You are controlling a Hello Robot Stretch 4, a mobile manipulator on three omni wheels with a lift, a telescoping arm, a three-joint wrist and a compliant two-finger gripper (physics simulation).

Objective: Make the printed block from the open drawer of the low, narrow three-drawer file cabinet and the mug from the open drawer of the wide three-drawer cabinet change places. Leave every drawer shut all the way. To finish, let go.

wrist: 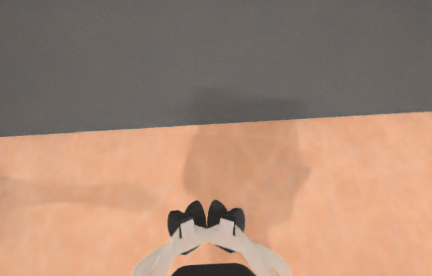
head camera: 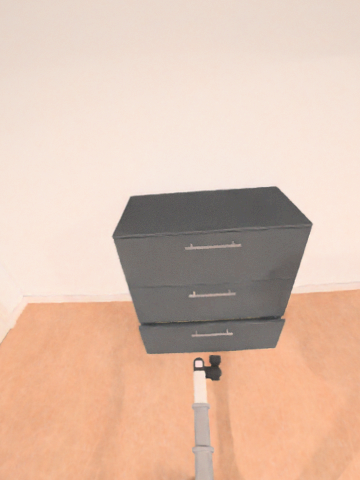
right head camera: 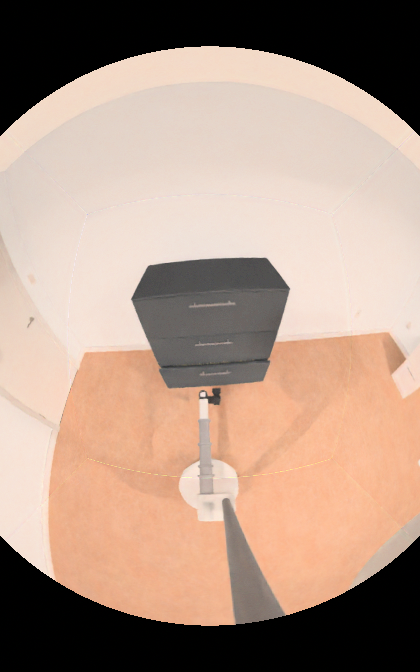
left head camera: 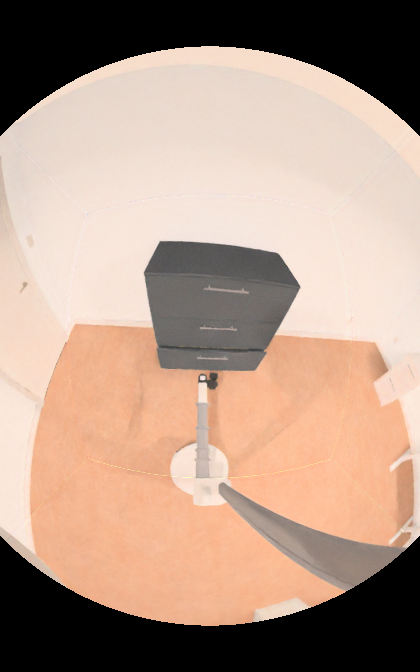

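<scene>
The wide dark grey three-drawer cabinet [head camera: 160,265] [left head camera: 180,302] [right head camera: 172,320] stands against the wall. Its bottom drawer [head camera: 167,340] [left head camera: 177,360] [right head camera: 185,378] stands out a little, with a narrow dark gap above its front. The upper two drawers look shut. My gripper [wrist: 206,217] is shut, its fingertips together with nothing seen between them, low in front of the bottom drawer. A dark grey panel [wrist: 150,65] fills the top of the wrist view, beyond the fingertips. The drawer's inside is hidden. The mug and the printed block do not show.
A low pale unit with small handles [left head camera: 398,381] [right head camera: 409,379] stands at the right; I cannot tell its drawers' state. White legs [left head camera: 401,460] show below it at the right edge. A door with a handle [left head camera: 23,287] [right head camera: 30,322] is at the left.
</scene>
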